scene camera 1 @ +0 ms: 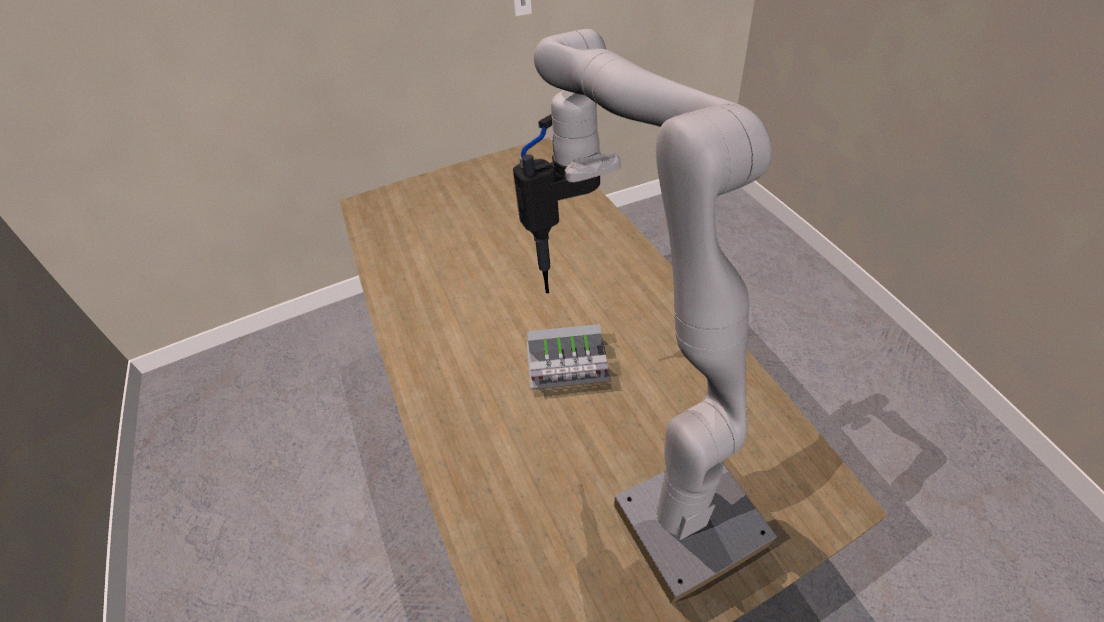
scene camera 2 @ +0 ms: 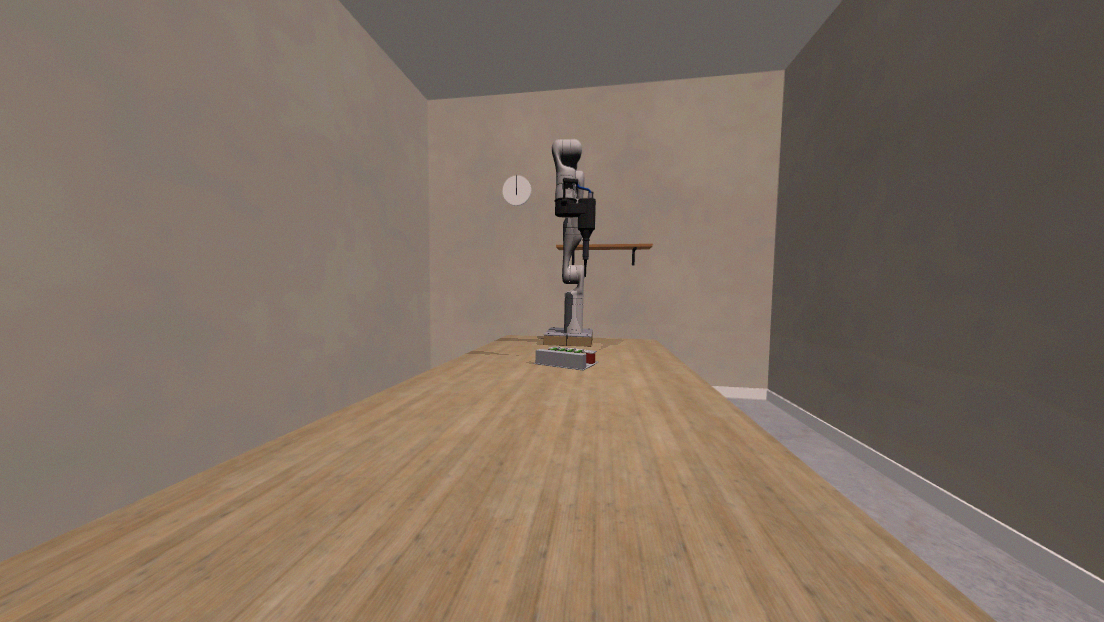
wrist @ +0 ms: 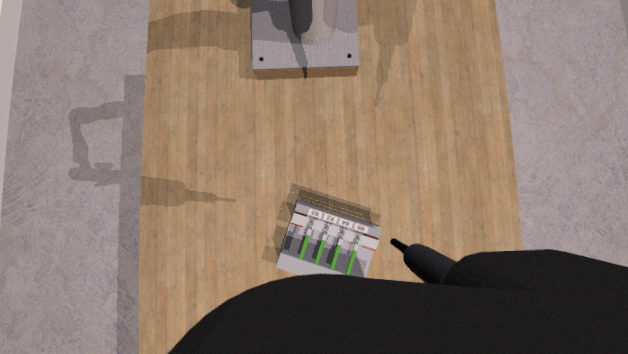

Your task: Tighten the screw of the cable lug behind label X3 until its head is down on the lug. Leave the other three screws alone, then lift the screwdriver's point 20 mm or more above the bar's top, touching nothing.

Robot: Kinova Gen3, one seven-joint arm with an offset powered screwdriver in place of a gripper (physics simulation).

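Places are measured from the arm's base along level axes (x right, y back, z down), in centimetres.
Where they show: end effector, tool point: [scene camera 1: 547, 293] [scene camera 2: 585, 277] [wrist: 393, 241]; arm's base, origin of the base link: [scene camera 1: 680, 513] [scene camera 2: 573, 332] [wrist: 313, 24].
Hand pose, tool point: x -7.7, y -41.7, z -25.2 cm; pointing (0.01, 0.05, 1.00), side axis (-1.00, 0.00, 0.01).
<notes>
Things, the pixels of their top centre, and the offset from my tool point. "spot": a spot on its surface instead. Level surfaces: height alone.
- grey terminal unit, middle of its top: [wrist: 329, 249] [scene camera 1: 566, 348] [scene camera 2: 566, 349] dx +5.7, dy -5.1, dz +25.6 cm
- wooden table, its level: dz +30.6 cm
- red part, surface spot: [scene camera 2: 590, 357] spot: dx -2.7, dy -5.5, dz +28.1 cm
The black screwdriver [scene camera 1: 546, 282] [scene camera 2: 584, 269] [wrist: 398, 245] stands in place of a gripper, with no fingers seen. It points down, its tip well above the table and apart from the terminal unit. The grey terminal unit [scene camera 1: 563, 332] [scene camera 2: 560, 358] [wrist: 295, 265] sits on the table. Several green cables [scene camera 1: 546, 346] [wrist: 304, 247] lead to lugs along its bar, beside a row of white labels [scene camera 1: 561, 370] [wrist: 330, 218]. The label text is too small to read surely, so I cannot tell which is X3. The screw heads are too small to judge their height.
The wooden table [scene camera 1: 463, 309] [scene camera 2: 540, 479] [wrist: 200, 150] carries the arm's base plate [scene camera 1: 641, 533] [wrist: 280, 62]. A red part [scene camera 2: 590, 357] shows at the unit's end. A wall shelf [scene camera 2: 618, 246] and a round clock [scene camera 2: 516, 190] are behind the arm.
</notes>
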